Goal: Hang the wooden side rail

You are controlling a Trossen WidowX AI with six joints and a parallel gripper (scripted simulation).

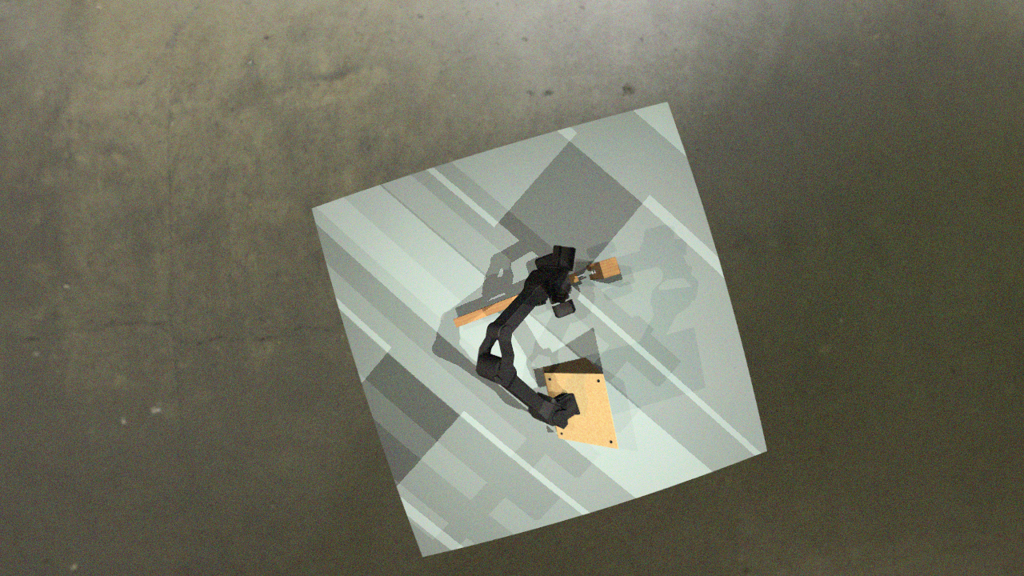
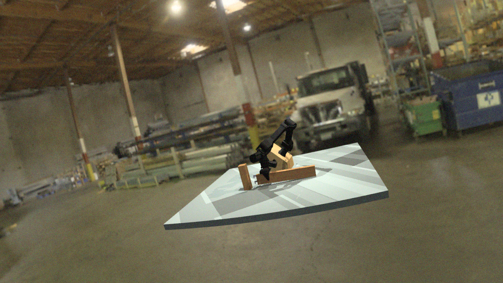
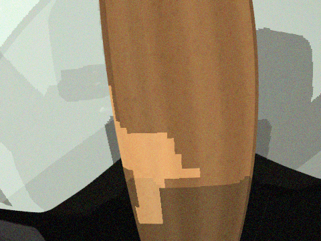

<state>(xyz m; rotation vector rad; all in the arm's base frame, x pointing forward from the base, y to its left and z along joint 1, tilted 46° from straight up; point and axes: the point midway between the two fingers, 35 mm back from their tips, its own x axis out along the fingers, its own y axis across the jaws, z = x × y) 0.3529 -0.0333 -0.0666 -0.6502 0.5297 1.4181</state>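
The headboard post lies 16 cm to the right of my gripper tip and 4 cm above it.
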